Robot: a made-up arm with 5 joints.
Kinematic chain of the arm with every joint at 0, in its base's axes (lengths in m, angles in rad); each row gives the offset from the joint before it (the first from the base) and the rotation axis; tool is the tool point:
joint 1: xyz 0 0 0.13 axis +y
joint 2: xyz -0.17 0 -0.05 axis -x
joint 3: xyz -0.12 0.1 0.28 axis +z
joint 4: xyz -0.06 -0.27 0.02 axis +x
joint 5: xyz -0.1 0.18 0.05 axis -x
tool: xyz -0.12 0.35 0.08
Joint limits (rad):
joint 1: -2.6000..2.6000
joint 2: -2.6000..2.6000
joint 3: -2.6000..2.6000
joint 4: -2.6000..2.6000
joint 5: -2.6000..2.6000
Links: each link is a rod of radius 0.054 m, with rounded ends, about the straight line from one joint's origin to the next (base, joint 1, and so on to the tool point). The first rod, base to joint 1, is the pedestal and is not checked.
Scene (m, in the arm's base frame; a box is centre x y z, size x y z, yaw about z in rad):
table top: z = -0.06
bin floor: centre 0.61 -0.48 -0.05 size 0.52 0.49 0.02 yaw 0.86
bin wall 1: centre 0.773 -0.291 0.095 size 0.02 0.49 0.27 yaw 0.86
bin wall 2: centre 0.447 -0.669 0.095 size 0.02 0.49 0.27 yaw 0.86
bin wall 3: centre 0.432 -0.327 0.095 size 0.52 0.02 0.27 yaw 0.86
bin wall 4: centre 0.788 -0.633 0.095 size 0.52 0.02 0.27 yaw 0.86
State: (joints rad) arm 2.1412 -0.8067 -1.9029 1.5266 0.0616
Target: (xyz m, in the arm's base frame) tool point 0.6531 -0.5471 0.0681
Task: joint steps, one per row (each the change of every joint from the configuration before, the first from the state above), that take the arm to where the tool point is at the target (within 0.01 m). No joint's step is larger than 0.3 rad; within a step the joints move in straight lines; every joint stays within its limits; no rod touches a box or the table.
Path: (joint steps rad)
1: -0.2803 0.1579 0.1031 -0.2782 0.0616
2: -0.2803 0.1578 0.1031 -0.2782 0.0617
3: -0.2803 0.1579 0.1032 -0.2783 0.0616
4: 0.0892 -0.2604 -0.0933 0.1665 0.0318
5: 0.0892 -0.2604 -0.0933 0.1664 0.0318
6: 0.0892 -0.2604 -0.0932 0.1664 0.0317
7: 0.2104 -0.0055 -0.0634 -0.0353 0.0085
8: 0.2105 -0.0055 -0.0634 -0.0354 0.0085

